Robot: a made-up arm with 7 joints.
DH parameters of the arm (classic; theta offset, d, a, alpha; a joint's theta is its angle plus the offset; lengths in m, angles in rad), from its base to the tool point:
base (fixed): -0.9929 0 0.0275 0
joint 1: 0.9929 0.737 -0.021 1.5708
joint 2: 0 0.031 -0.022 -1.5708
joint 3: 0 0.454 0.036 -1.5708
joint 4: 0 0.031 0.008 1.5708
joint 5: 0 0.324 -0.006 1.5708
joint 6: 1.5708 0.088 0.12 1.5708
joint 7: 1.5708 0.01 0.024 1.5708
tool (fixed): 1.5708 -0.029 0 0
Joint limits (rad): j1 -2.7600..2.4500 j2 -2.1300..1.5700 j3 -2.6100..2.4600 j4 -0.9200..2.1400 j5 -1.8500..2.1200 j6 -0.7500..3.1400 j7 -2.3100..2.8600
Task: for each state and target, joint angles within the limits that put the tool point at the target. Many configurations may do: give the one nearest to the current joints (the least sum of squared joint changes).
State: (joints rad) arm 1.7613 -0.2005 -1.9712 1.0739 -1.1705 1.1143 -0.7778
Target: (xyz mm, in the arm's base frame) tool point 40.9 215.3 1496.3
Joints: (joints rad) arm 2.0123 -0.2412 -1.8592 0.5942 -1.1143 1.8603 -0.7860
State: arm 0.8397 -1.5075 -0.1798 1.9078 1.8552 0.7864 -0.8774
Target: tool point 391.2 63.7 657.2
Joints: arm 0.8713 -0.8155 -0.4459 1.9029 1.7238 1.0009 -0.8491
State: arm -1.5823 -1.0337 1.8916 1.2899 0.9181 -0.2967 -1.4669
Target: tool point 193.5 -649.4 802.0
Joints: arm -2.1088 -1.3442 1.4926 1.2780 0.8196 -0.2401 -1.4262
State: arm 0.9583 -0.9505 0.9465 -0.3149 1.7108 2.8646 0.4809
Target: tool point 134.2 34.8 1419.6
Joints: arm 0.9877 -0.3425 0.8258 -0.8573 1.8120 3.1043 0.6269
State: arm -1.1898 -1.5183 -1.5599 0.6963 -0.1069 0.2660 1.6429
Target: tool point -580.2 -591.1 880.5
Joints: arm -1.9608 -1.4469 -1.5806 0.7205 -0.1053 0.2274 1.7453
